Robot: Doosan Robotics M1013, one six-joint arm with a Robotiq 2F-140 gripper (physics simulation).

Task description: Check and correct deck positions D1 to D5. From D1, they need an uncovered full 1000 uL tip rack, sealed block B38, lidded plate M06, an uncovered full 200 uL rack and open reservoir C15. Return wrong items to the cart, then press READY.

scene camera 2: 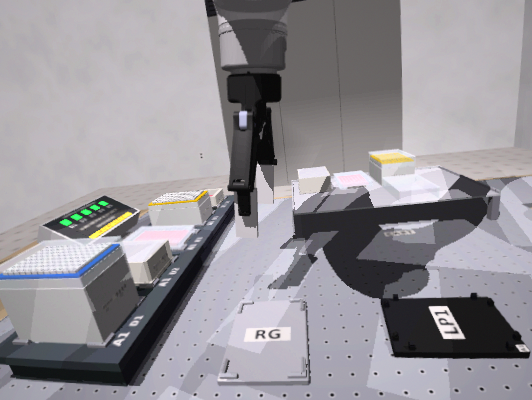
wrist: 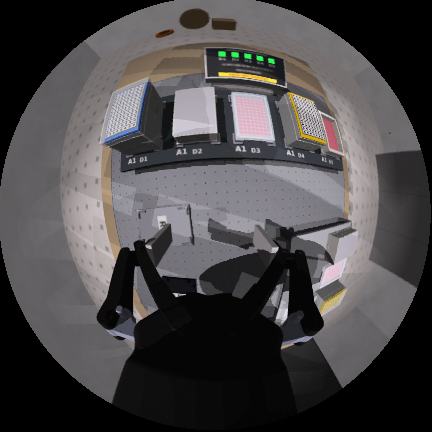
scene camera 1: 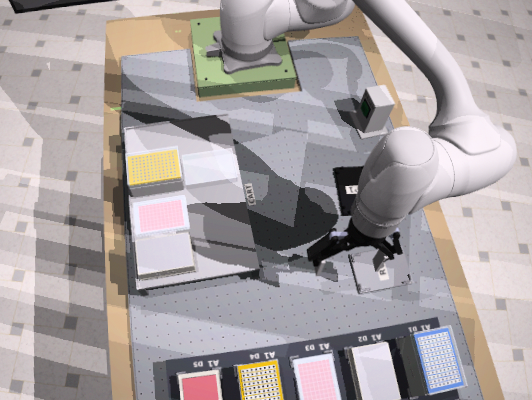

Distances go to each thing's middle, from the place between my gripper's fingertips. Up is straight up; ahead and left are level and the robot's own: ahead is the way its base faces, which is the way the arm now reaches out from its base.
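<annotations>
Counted from my hand: the grey RG pad (scene camera 2: 268, 345), 13 cm to the left of my hand and 12 cm below it; the green-screened device (scene camera 1: 376, 104), 43 cm behind my hand, 27 cm to the left of it and 6 cm below it; the cart shelf (scene camera 2: 452, 187), 30 cm behind my hand, 30 cm to the right of it and 7 cm below it; the black LP1 pad (scene camera 1: 347, 178), 23 cm behind my hand, 14 cm to the left of it and 12 cm below it. Going by their middles, of the things named here the grey RG pad is the nearest to my hand and the green-screened device is the farthest from my hand.
</annotations>
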